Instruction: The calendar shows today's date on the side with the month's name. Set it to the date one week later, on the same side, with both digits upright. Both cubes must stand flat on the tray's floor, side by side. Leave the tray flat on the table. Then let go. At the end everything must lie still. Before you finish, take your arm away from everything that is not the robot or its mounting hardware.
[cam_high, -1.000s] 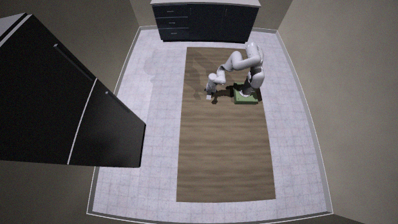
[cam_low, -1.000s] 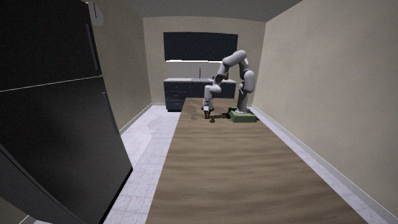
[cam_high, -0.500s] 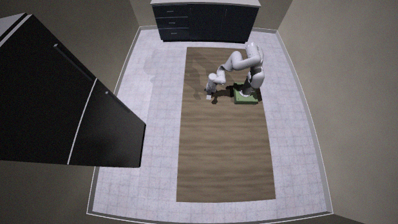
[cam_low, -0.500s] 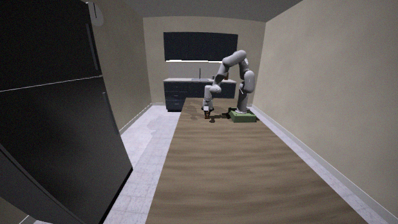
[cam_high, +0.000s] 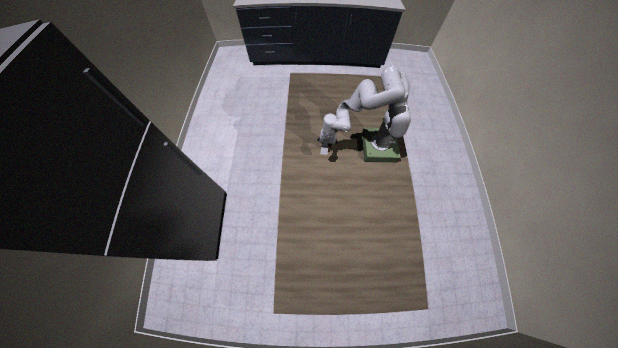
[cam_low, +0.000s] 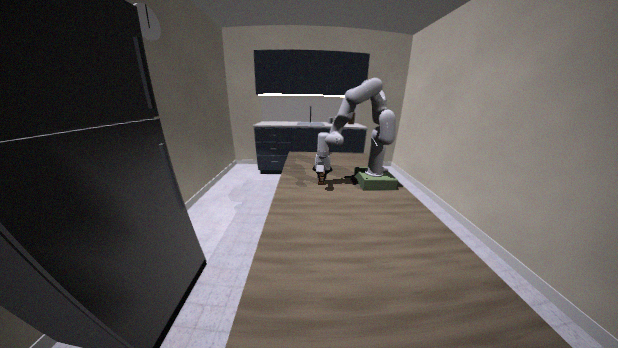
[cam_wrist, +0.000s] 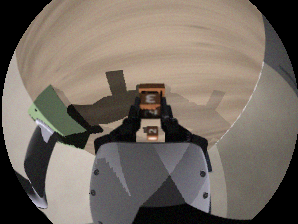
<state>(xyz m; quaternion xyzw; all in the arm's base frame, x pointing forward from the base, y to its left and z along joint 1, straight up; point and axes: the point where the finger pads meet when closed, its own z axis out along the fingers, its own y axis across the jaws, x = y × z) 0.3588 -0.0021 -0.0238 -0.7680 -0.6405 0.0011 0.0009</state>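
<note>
Right now my hand is 1 cm above the calendar cube. From my hand the other things lie so: calendar tray: 2 cm to the right, 4 cm below.
</note>
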